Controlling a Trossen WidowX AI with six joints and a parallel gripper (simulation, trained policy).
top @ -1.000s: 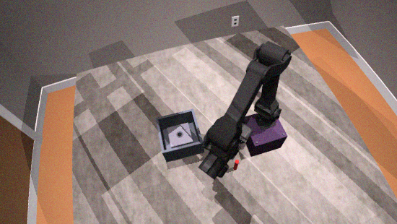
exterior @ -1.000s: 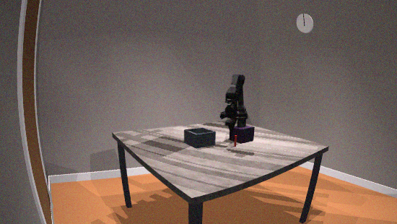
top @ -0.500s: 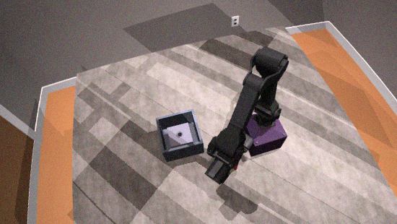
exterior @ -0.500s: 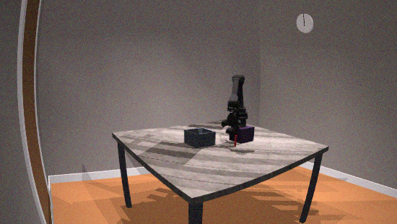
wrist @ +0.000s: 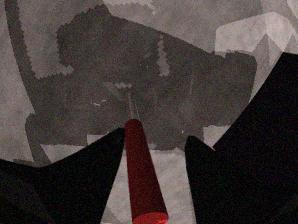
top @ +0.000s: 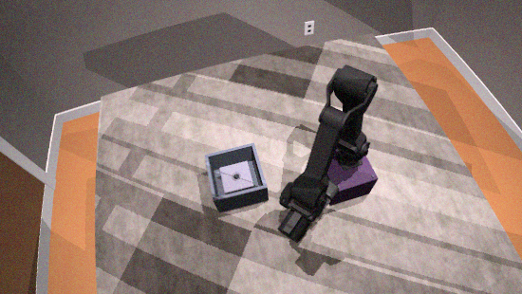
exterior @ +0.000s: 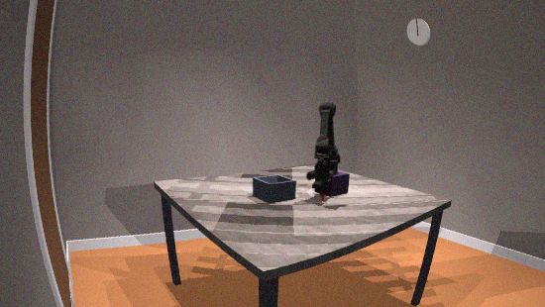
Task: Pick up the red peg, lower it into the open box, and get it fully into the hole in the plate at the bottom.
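Now: gripper tip 1 cm to the right of the red peg and 1 cm below it. Also, from my gripper tip: plate: 18 cm ahead, 18 cm to the right, 2 cm above; box: 18 cm ahead, 18 cm to the right.
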